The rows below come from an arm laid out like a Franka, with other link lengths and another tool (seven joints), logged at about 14 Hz.
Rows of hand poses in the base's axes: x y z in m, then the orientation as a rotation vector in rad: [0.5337 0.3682 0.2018 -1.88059 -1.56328 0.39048]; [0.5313 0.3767 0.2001 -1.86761 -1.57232 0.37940]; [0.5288 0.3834 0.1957 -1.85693 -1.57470 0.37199]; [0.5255 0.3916 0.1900 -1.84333 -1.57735 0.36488]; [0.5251 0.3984 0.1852 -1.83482 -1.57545 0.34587]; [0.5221 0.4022 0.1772 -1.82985 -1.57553 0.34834]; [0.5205 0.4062 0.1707 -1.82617 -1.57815 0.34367]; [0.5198 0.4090 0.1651 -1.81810 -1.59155 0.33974]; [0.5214 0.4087 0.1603 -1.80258 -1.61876 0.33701]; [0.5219 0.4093 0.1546 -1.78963 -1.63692 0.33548]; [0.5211 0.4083 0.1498 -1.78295 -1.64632 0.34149]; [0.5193 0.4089 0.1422 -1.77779 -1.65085 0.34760]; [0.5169 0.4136 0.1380 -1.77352 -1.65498 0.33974]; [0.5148 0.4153 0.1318 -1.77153 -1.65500 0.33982]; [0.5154 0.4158 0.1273 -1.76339 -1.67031 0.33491]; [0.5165 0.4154 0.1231 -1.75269 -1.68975 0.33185]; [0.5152 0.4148 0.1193 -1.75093 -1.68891 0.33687]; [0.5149 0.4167 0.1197 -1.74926 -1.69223 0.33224]
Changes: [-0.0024 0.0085 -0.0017 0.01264 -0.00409 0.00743]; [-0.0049 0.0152 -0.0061 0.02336 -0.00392 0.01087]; [-0.0082 0.0234 -0.0118 0.03582 -0.00243 0.01567]; [-0.0086 0.0302 -0.0166 0.05241 -0.00661 0.01257]; [-0.0116 0.0340 -0.0246 0.05445 -0.00315 0.01514]; [-0.0132 0.0380 -0.0311 0.05881 -0.00516 0.01691]; [-0.0139 0.0408 -0.0367 0.06296 -0.01077 0.02728]; [-0.0123 0.0405 -0.0415 0.06777 -0.02012 0.04940]; [-0.0118 0.0411 -0.0472 0.07244 -0.02513 0.06523]; [-0.0126 0.0401 -0.0520 0.07113 -0.02446 0.07521]; [-0.0144 0.0407 -0.0596 0.07005 -0.02171 0.08163]; [-0.0168 0.0454 -0.0638 0.07603 -0.02594 0.08376]; [-0.0189 0.0471 -0.0700 0.07731 -0.02502 0.08456]; [-0.0183 0.0476 -0.0745 0.08113 -0.03242 0.09589]; [-0.0172 0.0472 -0.0787 0.08440 -0.04017 0.11125]; [-0.0185 0.0466 -0.0825 0.08312 -0.03646 0.11274]; [-0.0188 0.0485 -0.0821 0.08577 -0.03987 0.11422]
